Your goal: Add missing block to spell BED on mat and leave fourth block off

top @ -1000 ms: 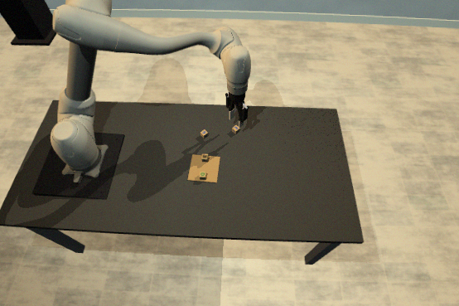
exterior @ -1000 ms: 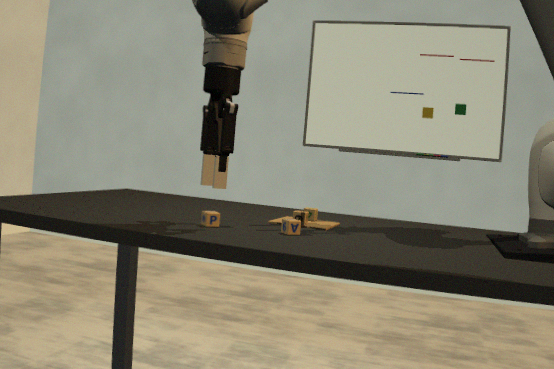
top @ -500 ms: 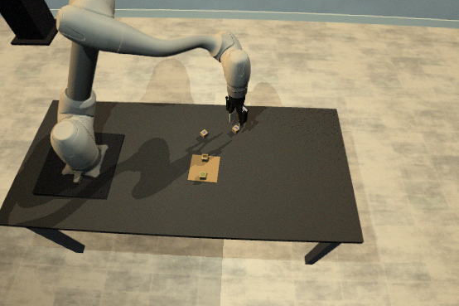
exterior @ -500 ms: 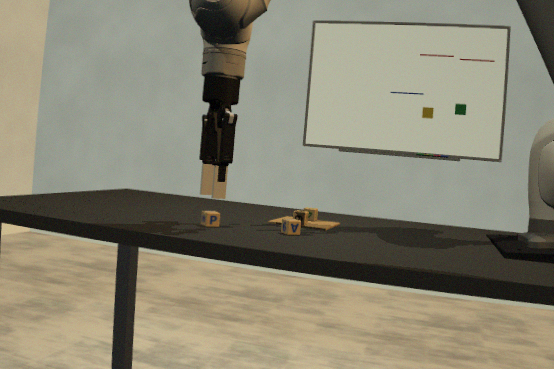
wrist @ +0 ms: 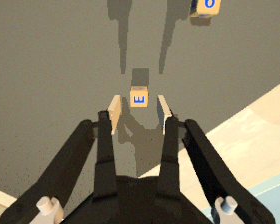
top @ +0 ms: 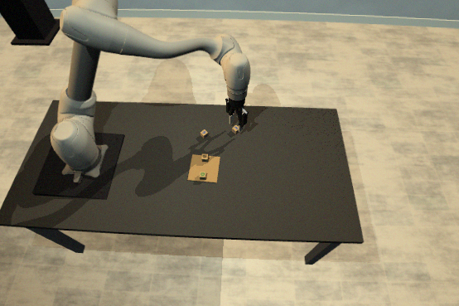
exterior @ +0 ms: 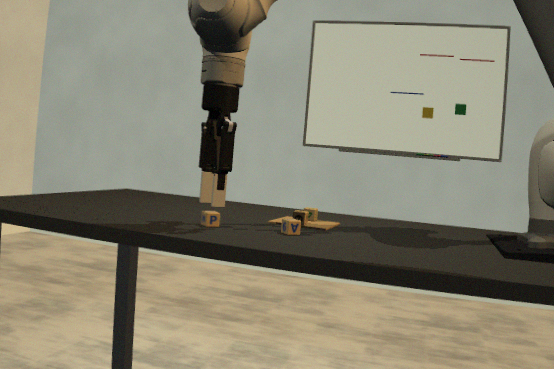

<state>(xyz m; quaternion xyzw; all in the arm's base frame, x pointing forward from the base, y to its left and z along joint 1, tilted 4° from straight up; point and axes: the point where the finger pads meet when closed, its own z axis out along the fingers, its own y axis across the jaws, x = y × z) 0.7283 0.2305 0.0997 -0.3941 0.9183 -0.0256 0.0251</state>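
Now: hand 6 cm above the blue E block. Also, from my hand: tan mat 23 cm to the right, 15 cm behind, 7 cm below; then letter block 16 cm behind, 6 cm below, 4 cm to the right; then black B block 18 cm to the right, 15 cm behind, 6 cm below.
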